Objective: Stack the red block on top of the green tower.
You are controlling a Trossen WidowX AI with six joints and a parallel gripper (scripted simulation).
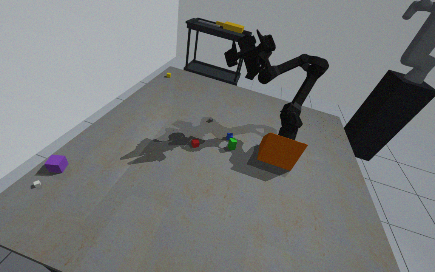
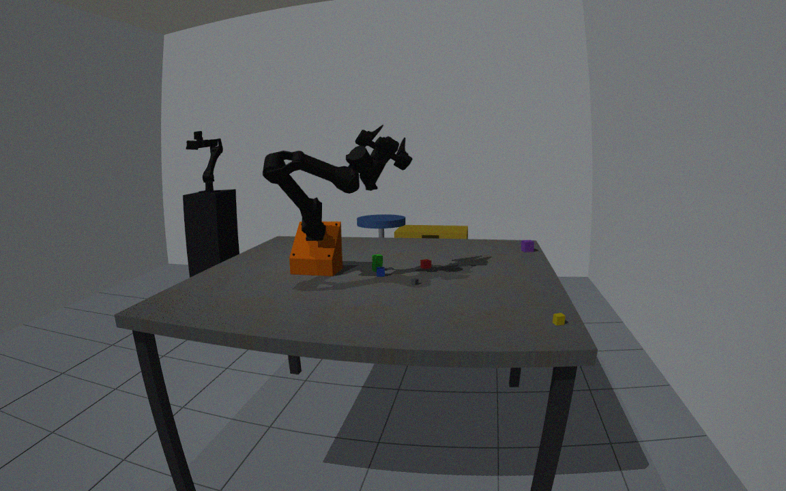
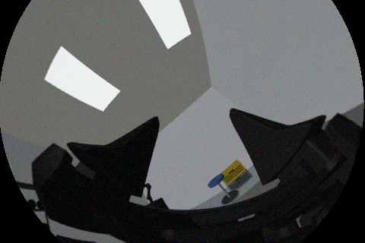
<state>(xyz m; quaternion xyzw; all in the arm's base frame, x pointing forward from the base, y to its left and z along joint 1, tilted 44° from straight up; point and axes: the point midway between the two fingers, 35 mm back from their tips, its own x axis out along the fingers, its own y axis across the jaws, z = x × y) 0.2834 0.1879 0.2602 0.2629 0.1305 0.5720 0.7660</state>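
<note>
My gripper tip is 90 mm short of the red block, 100 mm to the right of it and 470 mm above it. Round my gripper tip: purple cube: 490 mm ahead, 430 mm to the left, 460 mm below; dark piece: 80 mm ahead, 110 mm to the right, 470 mm below; blue block: 50 mm behind, 20 mm to the right, 470 mm below.
</note>
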